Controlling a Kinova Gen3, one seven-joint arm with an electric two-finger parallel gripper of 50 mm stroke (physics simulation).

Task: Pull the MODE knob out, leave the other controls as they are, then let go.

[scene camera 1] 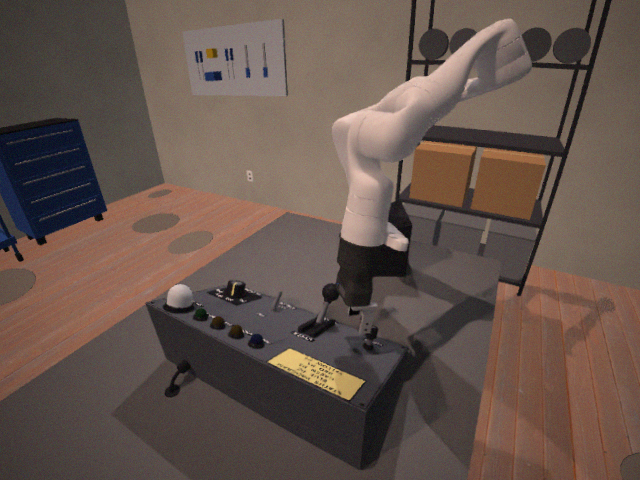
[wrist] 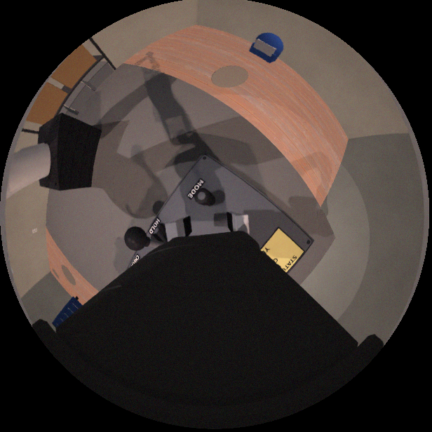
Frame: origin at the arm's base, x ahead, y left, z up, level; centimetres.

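Where they show: gripper, fingertip midpoint: [scene camera 1: 358, 323].
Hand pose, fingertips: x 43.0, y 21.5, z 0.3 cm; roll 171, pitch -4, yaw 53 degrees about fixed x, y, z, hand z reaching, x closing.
Each offset is from my fingertips to the top centre of the thing. "spot": to the spot under its first point.
The MODE knob @(dy +1.6, dx -2.7, dz -2.2 cm) [scene camera 1: 370, 334] [wrist: 203, 196] is a small dark knob standing near the right end of the grey control panel [scene camera 1: 347, 338] [wrist: 235, 187], beside its MODE label in the wrist view. My gripper [wrist: 208, 221] is open, with nothing between its fingers. In the wrist view the fingertips stand apart just below the knob, and the knob is outside them. In the scene view a light finger [scene camera 1: 367, 319] shows close above and behind the knob, partly overlapping it. How far out the knob stands is hard to tell.
The black ball-topped lever @(dy -11.0, dx -6.0, dz +0.7 cm) [scene camera 1: 329, 292] [wrist: 136, 238] stands left of the gripper. Further left are a small toggle @(spot: dy -21.5, dx +0.4, dz -4.6 cm) [scene camera 1: 278, 300], a rotary knob @(dy -33.9, dx +3.0, dz -2.9 cm) [scene camera 1: 235, 288], a white dome @(spot: dy -30.9, dx +18.9, dz +3.6 cm) [scene camera 1: 179, 297] and several coloured buttons. A yellow label @(spot: dy +0.9, dx +14.2, dz +0.1 cm) [scene camera 1: 317, 373] [wrist: 283, 249] lies on the panel front.
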